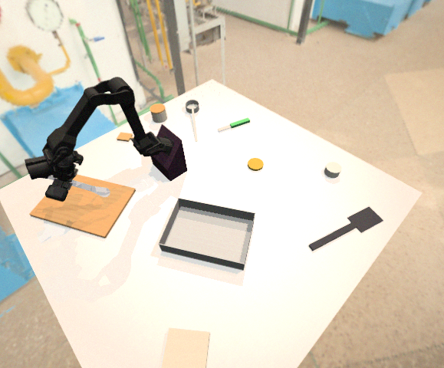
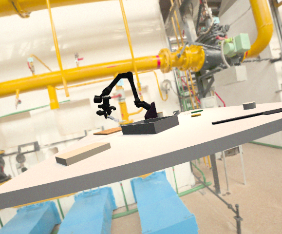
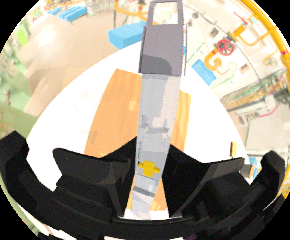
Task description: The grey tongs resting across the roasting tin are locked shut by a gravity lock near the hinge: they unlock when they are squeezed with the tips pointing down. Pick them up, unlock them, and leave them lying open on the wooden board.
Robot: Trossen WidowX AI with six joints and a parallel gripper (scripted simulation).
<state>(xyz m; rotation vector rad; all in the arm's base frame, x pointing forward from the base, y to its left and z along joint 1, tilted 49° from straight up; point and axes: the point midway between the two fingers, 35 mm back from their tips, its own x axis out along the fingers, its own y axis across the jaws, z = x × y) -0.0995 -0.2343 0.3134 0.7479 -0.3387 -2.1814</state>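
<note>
My gripper tip is now 2 cm short of the yellow lock piece, 1 cm to the right of it and 3 cm below it. The rest, counted from my gripper tip: wooden board 1 cm ahead, 1 cm to the left, 12 cm below; pale block 74 cm ahead, 5 cm to the right, 11 cm below; grey roasting tin 49 cm ahead, 28 cm to the left, 10 cm below.
</note>
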